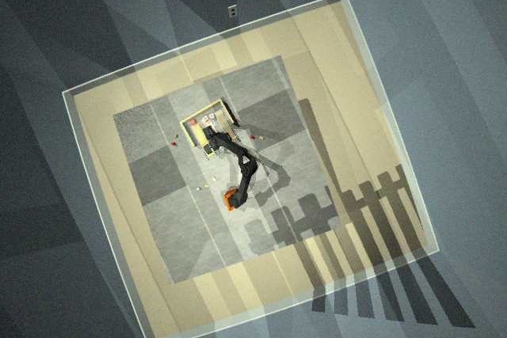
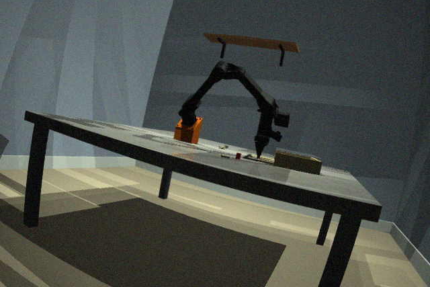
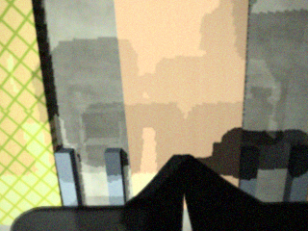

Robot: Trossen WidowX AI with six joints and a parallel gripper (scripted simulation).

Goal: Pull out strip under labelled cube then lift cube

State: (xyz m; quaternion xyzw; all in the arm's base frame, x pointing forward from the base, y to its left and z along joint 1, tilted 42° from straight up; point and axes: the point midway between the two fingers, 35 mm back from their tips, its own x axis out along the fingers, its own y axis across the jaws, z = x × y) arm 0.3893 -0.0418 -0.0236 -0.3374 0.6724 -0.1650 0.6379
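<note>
Now: the peach strip 9 cm ahead of my gripper tip and 2 cm to the left of it.
</note>
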